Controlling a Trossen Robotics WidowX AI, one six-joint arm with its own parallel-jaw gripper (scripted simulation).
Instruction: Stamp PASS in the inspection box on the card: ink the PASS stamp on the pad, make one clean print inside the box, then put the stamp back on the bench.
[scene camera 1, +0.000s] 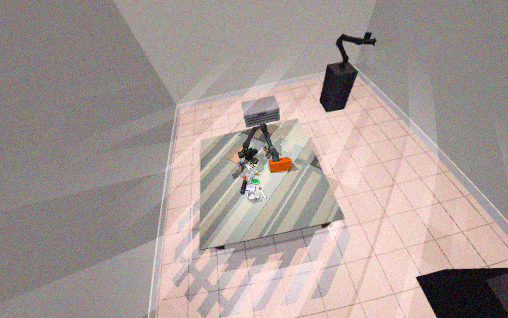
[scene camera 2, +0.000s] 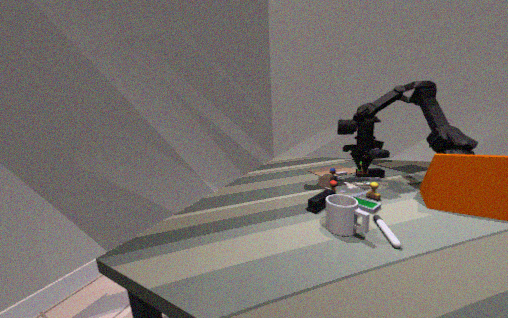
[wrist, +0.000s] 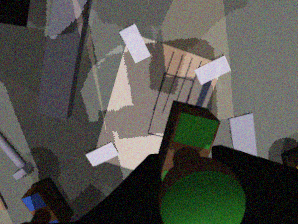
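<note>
White mug (scene camera 2: 341, 211) present; in the wrist view it is out of frame. Tan card (wrist: 151, 75) visible. The gripper (scene camera 2: 362, 170) appears in the wrist view (wrist: 185, 159) too.
</note>
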